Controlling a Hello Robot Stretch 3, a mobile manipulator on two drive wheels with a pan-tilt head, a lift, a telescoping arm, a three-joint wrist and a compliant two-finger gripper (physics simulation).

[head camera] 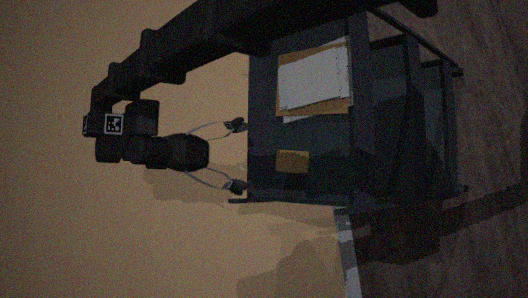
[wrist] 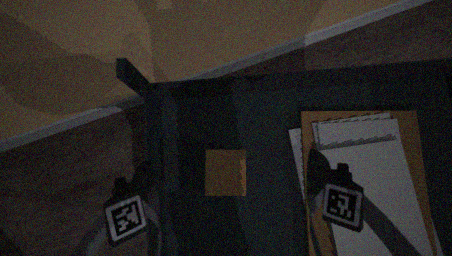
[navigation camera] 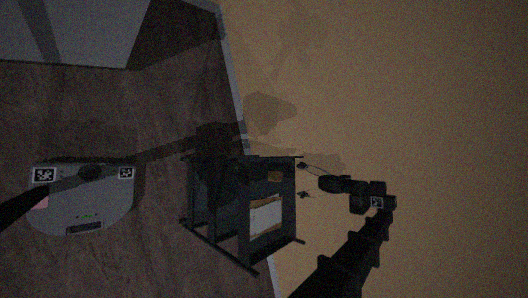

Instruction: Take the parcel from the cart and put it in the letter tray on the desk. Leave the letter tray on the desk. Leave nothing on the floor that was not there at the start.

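Places are measured from the robot's base along level axes (x left, y back, z up), in millimetres.
Pixels of known places: gripper, fingertip midpoint: (head camera: 245,156) (navigation camera: 298,179); robot's base, origin of the base link: (navigation camera: 90,171).
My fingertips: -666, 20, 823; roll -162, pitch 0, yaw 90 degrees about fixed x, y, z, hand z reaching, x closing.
For each thing: its top centre in the pictures, then the offset to it from my fingertips, as dx, dy, dz. "pt": a spot on its surface instead.
- small tan-brown box, middle of its top: (head camera: 284,160) (navigation camera: 279,176) +2, -6, -110
- dark cart, surface spot: (head camera: 255,100) (navigation camera: 291,203) pt -114, +149, -114
The parcel, a small tan-brown box (head camera: 292,161) (navigation camera: 275,176) (wrist: 225,172), lies on the top shelf of the dark cart (head camera: 255,100) (navigation camera: 289,200) (wrist: 270,215). In the wrist view it is seen from above, between the two fingers and apart from both. My gripper (head camera: 236,156) (navigation camera: 303,179) (wrist: 231,173) is open and empty, with its fingers wide apart. It hangs above the cart top; the exact height is hard to tell. The letter tray does not show in these views, and no desk can be made out for certain.
White papers on brown envelopes (head camera: 312,77) (navigation camera: 265,220) (wrist: 370,175) lie beside the parcel, under the right finger in the wrist view. The cart has raised rims and a corner post (wrist: 131,75). A tan wall (head camera: 75,225) stands behind it. My base (navigation camera: 80,200) is on the wooden floor.
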